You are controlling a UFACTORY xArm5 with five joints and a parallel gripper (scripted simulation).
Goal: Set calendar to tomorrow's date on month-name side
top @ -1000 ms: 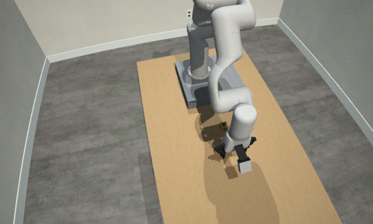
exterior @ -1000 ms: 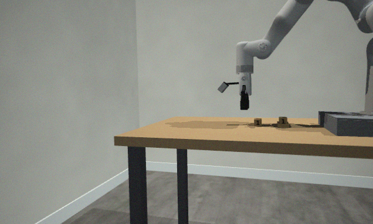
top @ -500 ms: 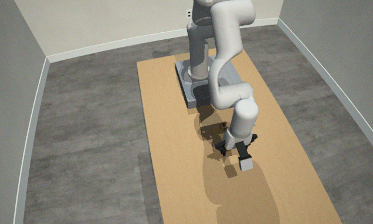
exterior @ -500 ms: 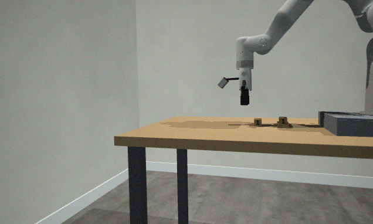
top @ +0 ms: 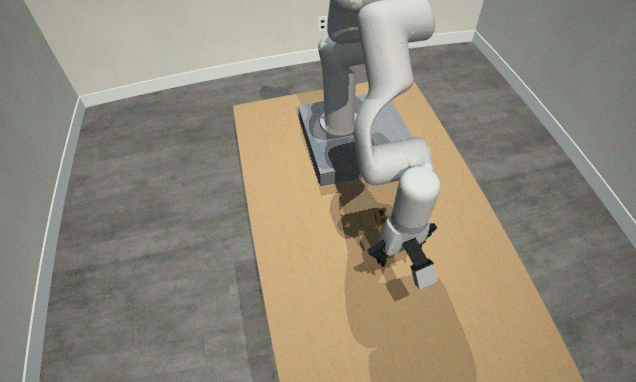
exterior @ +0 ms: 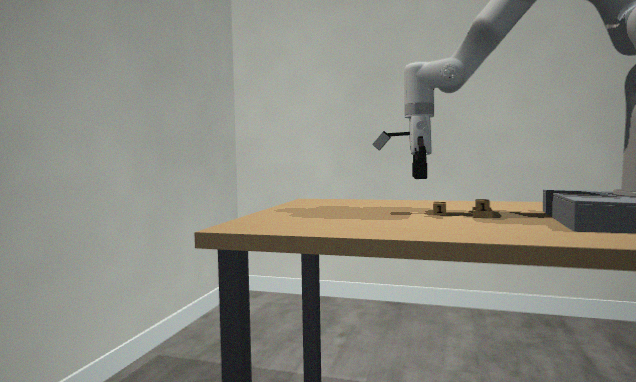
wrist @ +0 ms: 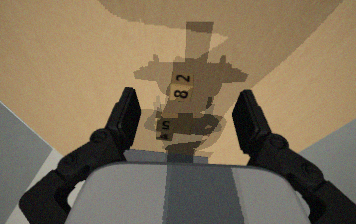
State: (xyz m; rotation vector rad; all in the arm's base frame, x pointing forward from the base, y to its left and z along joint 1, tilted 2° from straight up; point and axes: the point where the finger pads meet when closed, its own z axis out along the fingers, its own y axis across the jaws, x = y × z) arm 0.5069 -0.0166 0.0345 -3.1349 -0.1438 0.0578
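Now: hand 5 cm past the wooden cube and 9 cm above it. Round my hand: wooden tray 16 cm behind, 1 cm to the left, 10 cm below.
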